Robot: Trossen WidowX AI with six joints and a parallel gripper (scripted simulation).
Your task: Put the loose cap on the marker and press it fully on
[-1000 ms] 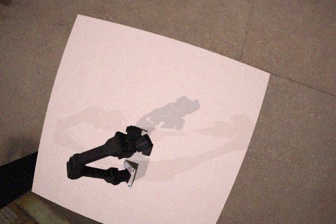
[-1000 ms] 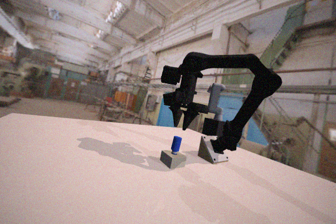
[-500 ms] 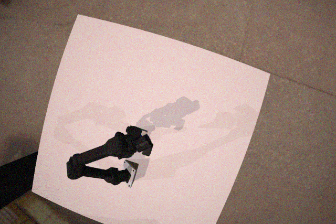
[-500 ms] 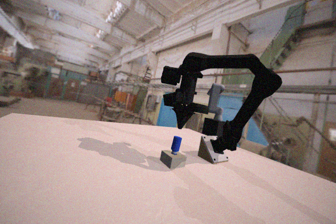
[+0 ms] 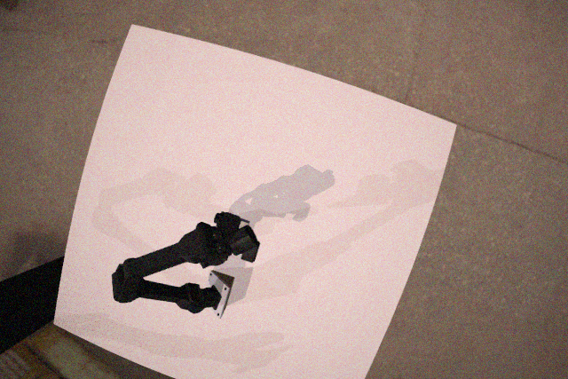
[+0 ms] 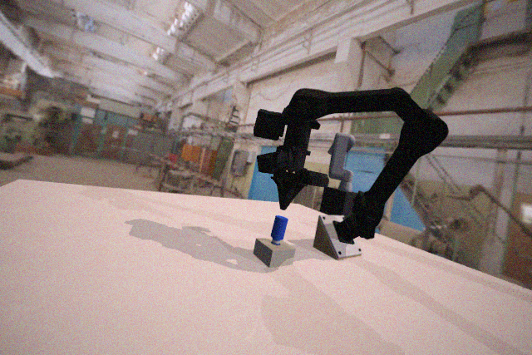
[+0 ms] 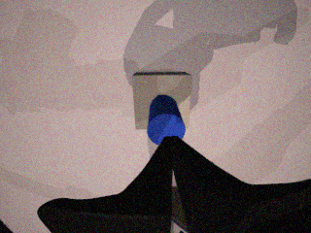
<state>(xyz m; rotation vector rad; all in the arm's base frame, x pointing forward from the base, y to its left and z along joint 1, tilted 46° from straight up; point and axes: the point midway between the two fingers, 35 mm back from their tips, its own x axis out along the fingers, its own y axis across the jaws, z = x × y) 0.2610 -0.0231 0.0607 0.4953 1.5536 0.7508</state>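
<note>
Now: gripper tip 100 mm above the grey holder block. From my gripper tip the other things lie so: blue cap 40 mm below.
</note>
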